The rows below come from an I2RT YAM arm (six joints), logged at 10 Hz.
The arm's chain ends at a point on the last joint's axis. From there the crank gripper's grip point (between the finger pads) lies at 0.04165 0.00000 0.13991 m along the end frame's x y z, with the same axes.
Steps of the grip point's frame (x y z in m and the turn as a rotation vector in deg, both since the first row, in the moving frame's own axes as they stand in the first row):
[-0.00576 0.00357 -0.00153 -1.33 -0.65 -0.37]
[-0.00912 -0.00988 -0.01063 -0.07 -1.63 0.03]
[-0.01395 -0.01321 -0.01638 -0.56 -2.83 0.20]
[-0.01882 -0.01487 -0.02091 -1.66 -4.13 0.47]
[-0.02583 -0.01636 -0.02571 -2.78 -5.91 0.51]
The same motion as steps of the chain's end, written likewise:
[-0.00418 0.00058 -0.00196 -1.33 -0.65 -0.37]
[-0.00512 -0.01007 -0.01176 -0.07 -1.63 0.03]
[-0.00699 -0.01472 -0.01826 -0.56 -2.83 0.20]
[-0.00862 -0.01926 -0.02348 -1.66 -4.13 0.47]
[-0.01118 -0.02354 -0.02908 -2.78 -5.91 0.51]

